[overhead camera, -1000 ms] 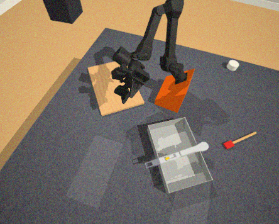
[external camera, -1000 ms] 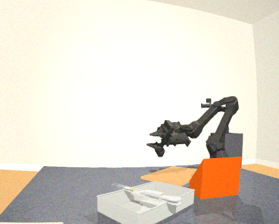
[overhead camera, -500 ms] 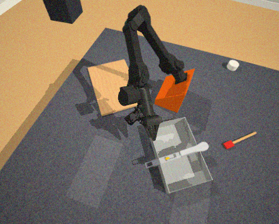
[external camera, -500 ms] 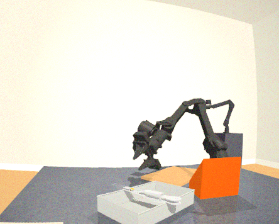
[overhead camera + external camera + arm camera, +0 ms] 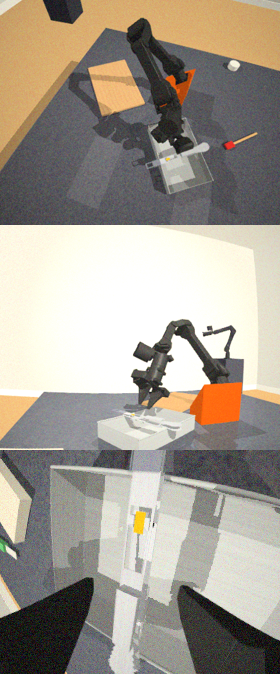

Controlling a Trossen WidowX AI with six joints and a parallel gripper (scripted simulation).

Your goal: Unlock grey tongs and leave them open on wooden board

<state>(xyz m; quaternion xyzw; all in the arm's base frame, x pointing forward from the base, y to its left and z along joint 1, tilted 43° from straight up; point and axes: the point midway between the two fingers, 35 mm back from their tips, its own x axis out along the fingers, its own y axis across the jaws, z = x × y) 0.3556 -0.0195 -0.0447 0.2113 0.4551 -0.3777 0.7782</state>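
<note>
Now: the yellow lock piece 4 cm ahead of my gripper tip, 2 cm to the right of it and 3 cm below it. Round my gripper tip: roasting tin 1 cm behind, 2 cm to the left, 7 cm below; then wooden board 33 cm behind, 39 cm to the right, 9 cm below.
</note>
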